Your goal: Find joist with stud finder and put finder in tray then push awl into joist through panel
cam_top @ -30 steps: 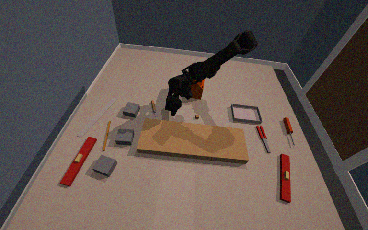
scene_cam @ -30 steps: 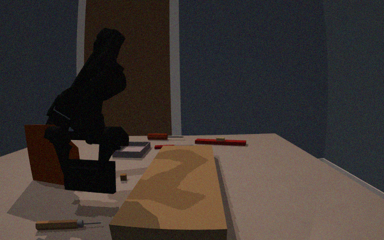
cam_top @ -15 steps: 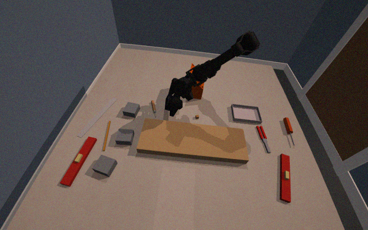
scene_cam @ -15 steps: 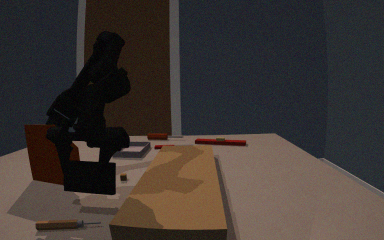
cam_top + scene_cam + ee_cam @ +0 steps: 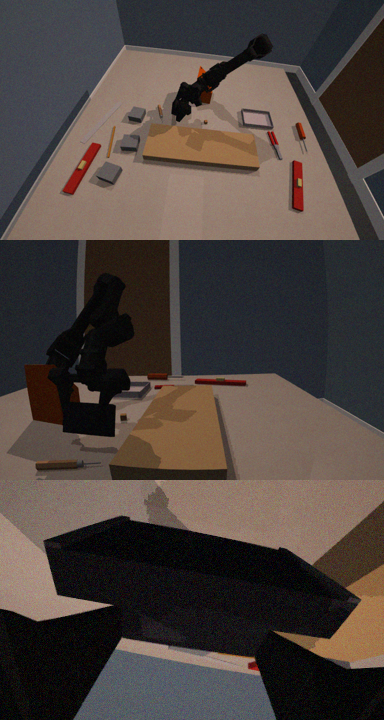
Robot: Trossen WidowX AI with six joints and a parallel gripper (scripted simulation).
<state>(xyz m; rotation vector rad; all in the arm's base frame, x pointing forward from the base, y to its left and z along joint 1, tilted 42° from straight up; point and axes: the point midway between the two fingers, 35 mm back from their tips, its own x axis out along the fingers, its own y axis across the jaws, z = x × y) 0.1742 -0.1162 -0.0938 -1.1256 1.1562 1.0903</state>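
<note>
The stud finder is 1 cm ahead of my gripper tip and 1 cm below it. The rest, counted from my gripper tip: awl (8 cm to the right, 7 cm below); pencil (18 cm ahead, 30 cm to the right, 7 cm below); small cube (4 cm ahead, 17 cm to the left, 7 cm below).
</note>
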